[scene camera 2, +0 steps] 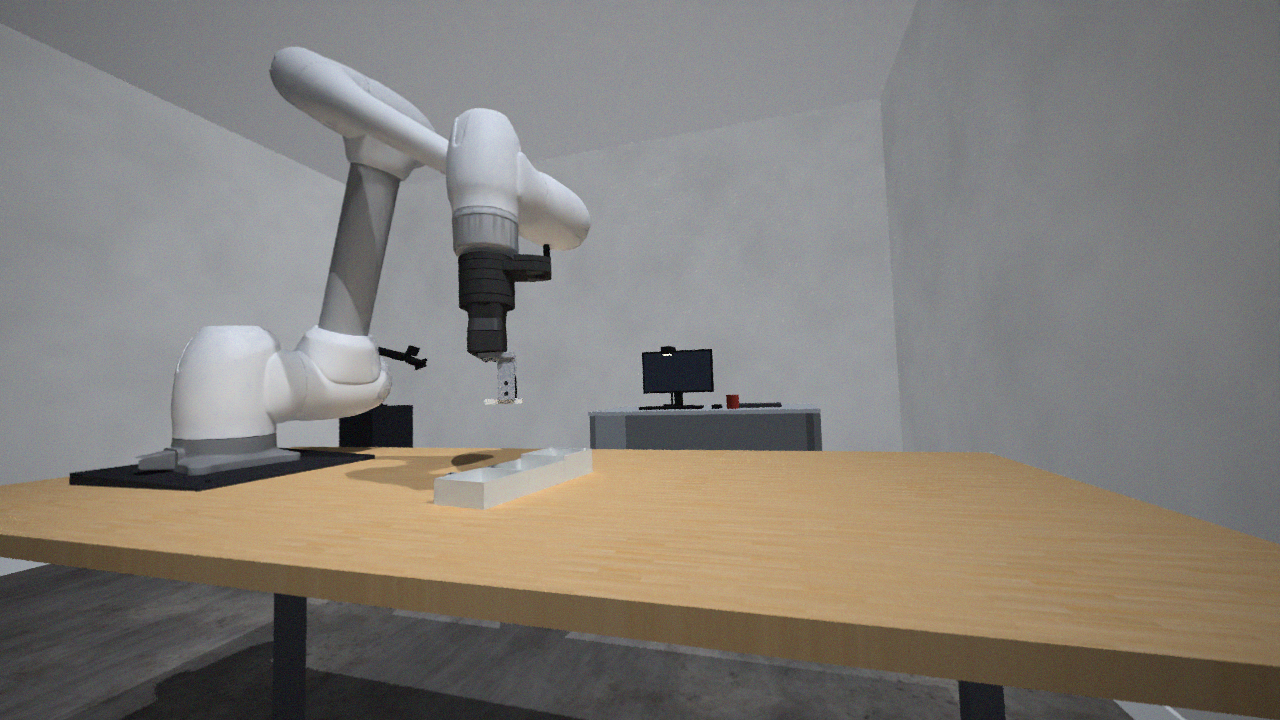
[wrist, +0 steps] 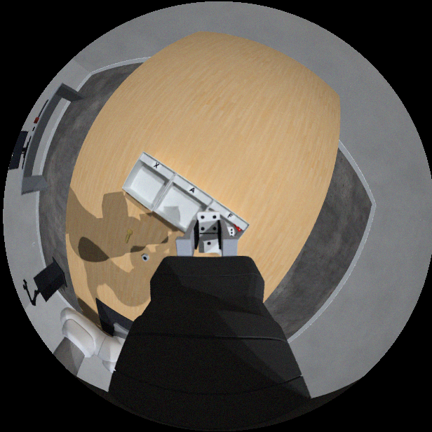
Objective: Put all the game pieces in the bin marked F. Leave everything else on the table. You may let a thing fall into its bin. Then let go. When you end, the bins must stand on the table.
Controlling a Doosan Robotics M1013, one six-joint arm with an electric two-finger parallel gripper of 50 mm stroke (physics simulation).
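Seen in the pictures: gripper, fingertip midpoint: (scene camera 2: pixel 507 400); arm's base, origin of the base link: (scene camera 2: pixel 225 463).
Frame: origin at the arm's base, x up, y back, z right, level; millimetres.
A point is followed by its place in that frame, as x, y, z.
Observation:
My gripper (scene camera 2: pixel 503 394) @(113, -700, 23) (wrist: pixel 208 228) is shut on a white domino (scene camera 2: pixel 491 402) @(111, -690, 45) (wrist: pixel 209 218) with black pips, held level high above the table. In the wrist view the domino and fingers hide part of bin F (wrist: pixel 230 215) at the right end of the joined white bins. A red die (wrist: pixel 238 228) and part of another white domino (wrist: pixel 232 231) show inside bin F, right of the fingers. In the scene view, the joined bins (scene camera 2: pixel 460 493) @(1, -687, 101) stand on the table below and in front of the gripper.
Bin A (wrist: pixel 192 189) and bin X (wrist: pixel 156 164) adjoin bin F, towards the left in the wrist view. A yellow bolt (wrist: pixel 129 235) and a metal nut (wrist: pixel 145 257) lie on the wooden table (scene camera 2: pixel 760 519) @(-15, -1041, 56) (wrist: pixel 240 110), in or near the arm's shadow.

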